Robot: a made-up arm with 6 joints.
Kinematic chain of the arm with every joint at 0, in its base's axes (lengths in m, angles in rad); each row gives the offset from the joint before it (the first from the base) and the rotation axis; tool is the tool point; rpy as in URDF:
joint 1: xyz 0 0 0.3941 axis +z
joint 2: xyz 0 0 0 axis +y
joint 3: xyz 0.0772 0 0.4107 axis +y
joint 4: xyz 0.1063 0 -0.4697 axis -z
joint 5: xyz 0 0 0 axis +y
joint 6: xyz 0.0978 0 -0.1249 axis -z
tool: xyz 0 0 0 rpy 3.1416 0 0
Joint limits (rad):
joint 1: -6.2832..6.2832
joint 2: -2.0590..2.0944
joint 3: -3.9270..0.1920
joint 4: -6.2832..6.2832
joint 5: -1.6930..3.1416
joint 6: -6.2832..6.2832
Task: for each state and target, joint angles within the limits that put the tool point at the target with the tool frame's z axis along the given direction. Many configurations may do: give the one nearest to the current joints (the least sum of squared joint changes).
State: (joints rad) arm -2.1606 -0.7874 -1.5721 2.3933 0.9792 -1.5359
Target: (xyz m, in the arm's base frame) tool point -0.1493 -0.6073 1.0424 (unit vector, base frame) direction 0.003 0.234 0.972
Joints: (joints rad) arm -1.7998 0.0232 -1.5716 3.1935 1.8238 -1.5359
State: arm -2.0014 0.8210 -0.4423 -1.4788 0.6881 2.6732
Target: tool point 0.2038 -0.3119 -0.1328 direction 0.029 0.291 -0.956
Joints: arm -1.2936 1.2329 -0.9555 -1.5690 -0.1078 2.6732
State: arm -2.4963 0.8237 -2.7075 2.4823 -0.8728 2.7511
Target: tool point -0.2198 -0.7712 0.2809 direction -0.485 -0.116 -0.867
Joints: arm -1.7375 1.0879 -2.1776 2.5467 -0.9596 2.7511
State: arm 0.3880 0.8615 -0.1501 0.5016 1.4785 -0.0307
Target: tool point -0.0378 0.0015 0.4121 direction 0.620 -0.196 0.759
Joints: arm -0.2508 1.3926 0.1121 -0.0503 2.3439 -0.0307
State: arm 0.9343 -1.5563 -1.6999 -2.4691 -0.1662 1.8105
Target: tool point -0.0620 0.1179 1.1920 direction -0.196 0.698 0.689
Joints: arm 1.7817 -0.7803 -1.6903 -2.8236 -0.1460 1.8105
